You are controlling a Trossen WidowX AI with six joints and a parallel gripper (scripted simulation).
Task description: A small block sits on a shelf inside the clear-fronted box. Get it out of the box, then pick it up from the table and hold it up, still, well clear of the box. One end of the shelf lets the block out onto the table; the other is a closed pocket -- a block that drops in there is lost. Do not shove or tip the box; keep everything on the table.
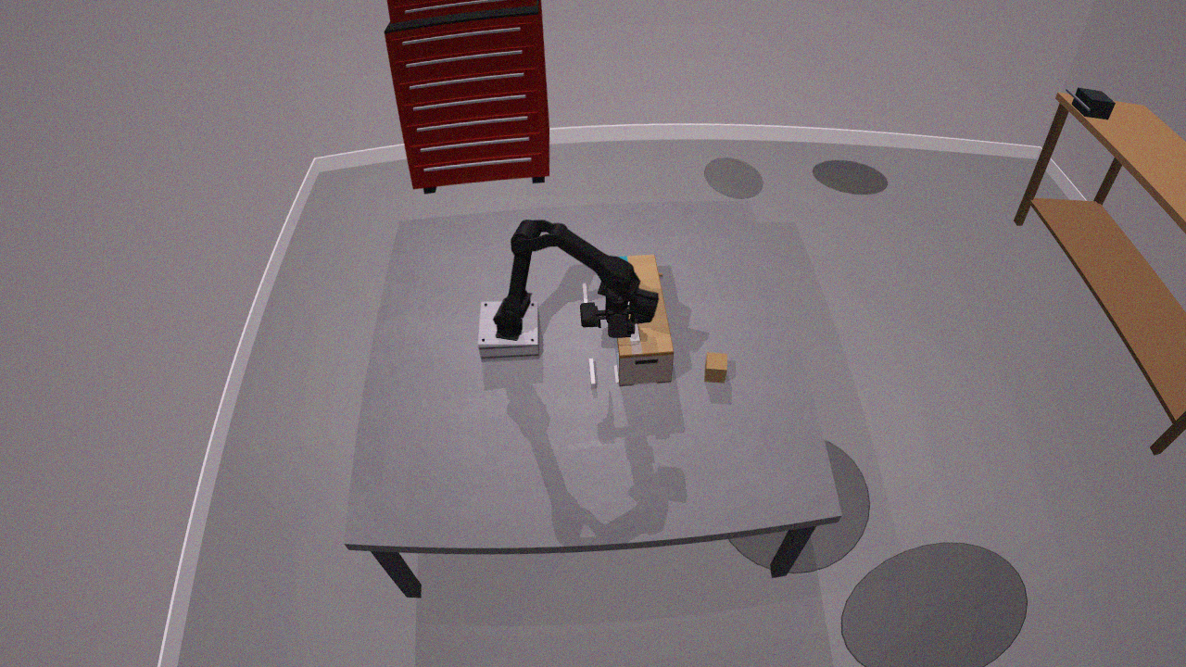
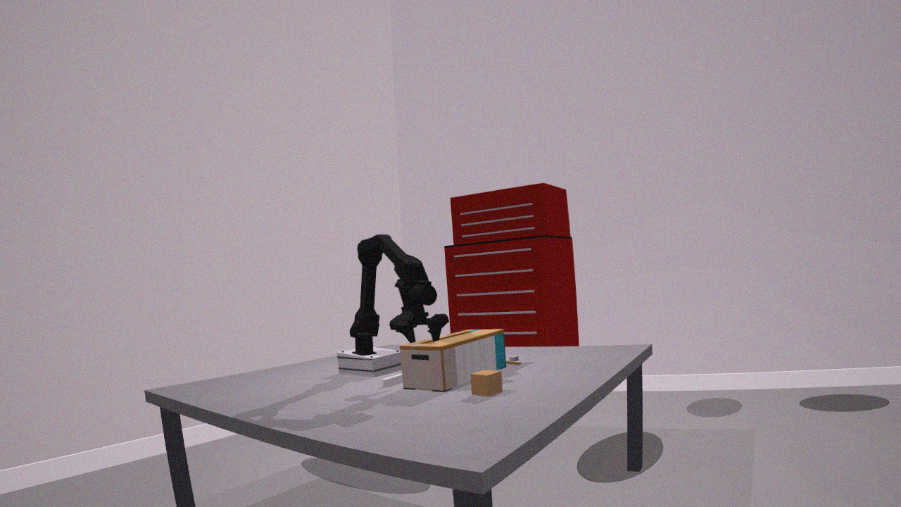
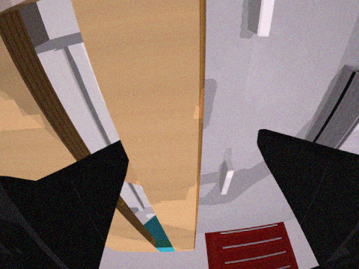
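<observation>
Right now the long tan-topped box is 20 mm ahead of my gripper tip, 70 mm to the left of it and 40 mm below it. From my gripper tip the other things lie so: tan block 40 mm ahead, 50 mm to the left, 20 mm below; thin tan stick 20 mm ahead, 340 mm to the left, 100 mm below.
</observation>
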